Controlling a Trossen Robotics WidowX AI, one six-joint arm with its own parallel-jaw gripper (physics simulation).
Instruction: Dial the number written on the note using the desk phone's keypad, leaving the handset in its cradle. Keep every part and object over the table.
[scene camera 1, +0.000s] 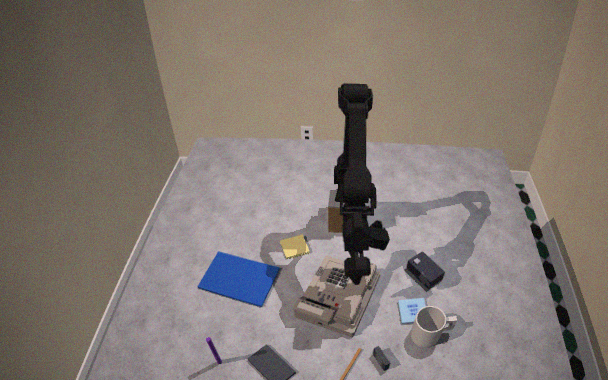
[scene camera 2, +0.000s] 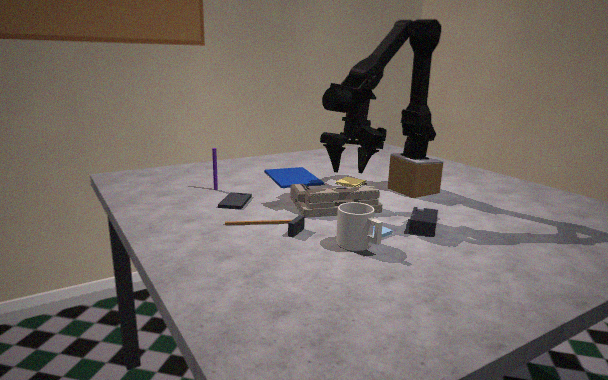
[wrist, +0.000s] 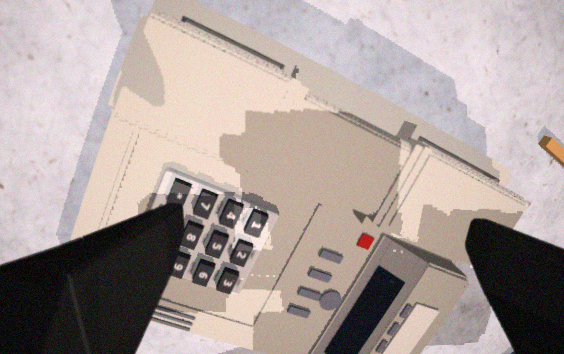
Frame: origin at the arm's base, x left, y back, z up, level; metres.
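Where they show: gripper, fingertip midpoint: (scene camera 2: 348, 172) (wrist: 327, 225); arm's base, link origin: (scene camera 2: 414, 156).
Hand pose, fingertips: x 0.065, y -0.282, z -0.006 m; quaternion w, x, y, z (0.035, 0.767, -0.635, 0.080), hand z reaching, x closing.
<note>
Each offset is from my fingertips to the centre of the thing. "spot": to the spot under its first point.
The beige desk phone @(dx +0.010, dy -0.021, dz -0.062 m) (scene camera 1: 359, 303) (scene camera 2: 342, 196) (wrist: 280, 170) lies on the table. Its handset @(spot: dx +0.034, dy +0.049, dz -0.043 m) (wrist: 195, 70) appears seated along one long side. The keypad @(dx -0.051, dy +0.034, dz -0.081 m) (scene camera 1: 338, 277) (wrist: 206, 234) shows 1 to 9; in the wrist view the left finger hides 0 and # and meets the lower edge of the * key. My gripper (scene camera 1: 356, 280) (scene camera 2: 348, 170) (wrist: 327, 225) is open and empty, fingertips above the phone and apart from it. The other finger shows over the display side. The light-blue note @(dx +0.170, dy -0.038, dz -0.098 m) (scene camera 1: 406, 313) (scene camera 2: 383, 231) lies beside the mug; its writing is too blurred to read.
A mug @(dx +0.224, dy -0.106, dz -0.060 m) (scene camera 1: 426, 331) (scene camera 2: 353, 227), dark box @(dx +0.198, dy +0.101, dz -0.082 m) (scene camera 1: 425, 271) (scene camera 2: 424, 223), small black block @(dx +0.098, dy -0.201, dz -0.086 m) (scene camera 1: 381, 358) (scene camera 2: 296, 226) and orange stick @(dx +0.012, dy -0.258, dz -0.099 m) (scene camera 1: 351, 364) (scene camera 2: 257, 223) (wrist: 553, 149) lie around the phone. A yellow pad @(dx -0.203, dy +0.143, dz -0.098 m) (scene camera 1: 295, 246) (scene camera 2: 351, 181), blue folder @(dx -0.338, dy -0.006, dz -0.099 m) (scene camera 1: 240, 280) (scene camera 2: 292, 177), purple stick @(dx -0.306, dy -0.283, dz -0.038 m) (scene camera 1: 214, 350) (scene camera 2: 215, 170) and dark slab @(dx -0.171, dy -0.264, dz -0.098 m) (scene camera 1: 271, 363) (scene camera 2: 235, 200) also show.
</note>
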